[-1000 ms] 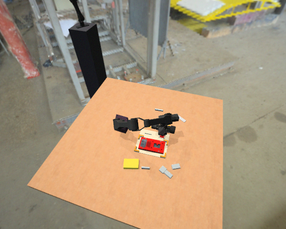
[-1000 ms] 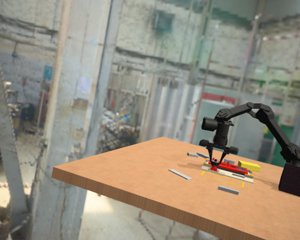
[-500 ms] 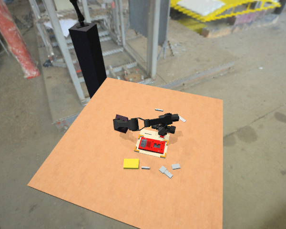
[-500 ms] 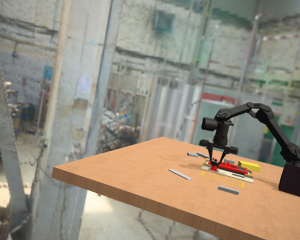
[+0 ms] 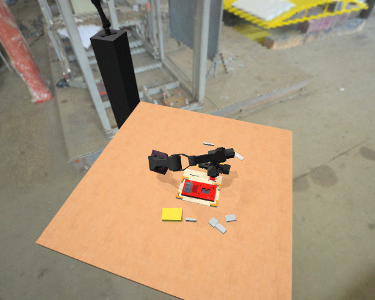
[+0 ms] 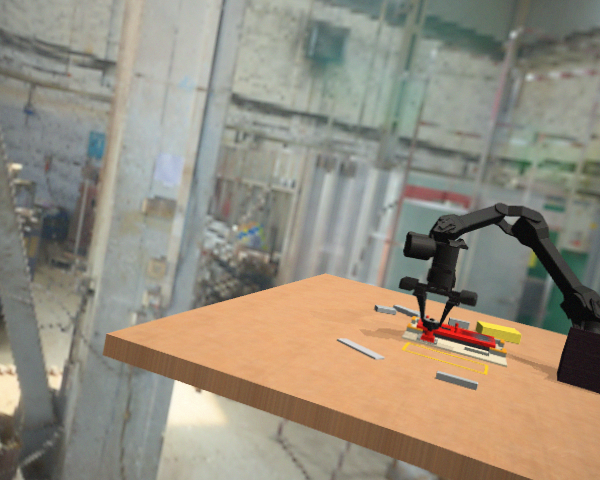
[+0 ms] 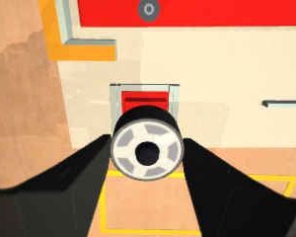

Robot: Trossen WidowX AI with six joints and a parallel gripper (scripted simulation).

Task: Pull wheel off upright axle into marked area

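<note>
My gripper tip is now 10 mm above the upright axle. The rest, counted from my gripper tip: wheel right at my gripper tip; grey bar 250 mm to the left, 110 mm ahead, 50 mm below; yellow block 320 mm to the right, 160 mm behind, 30 mm below.
</note>
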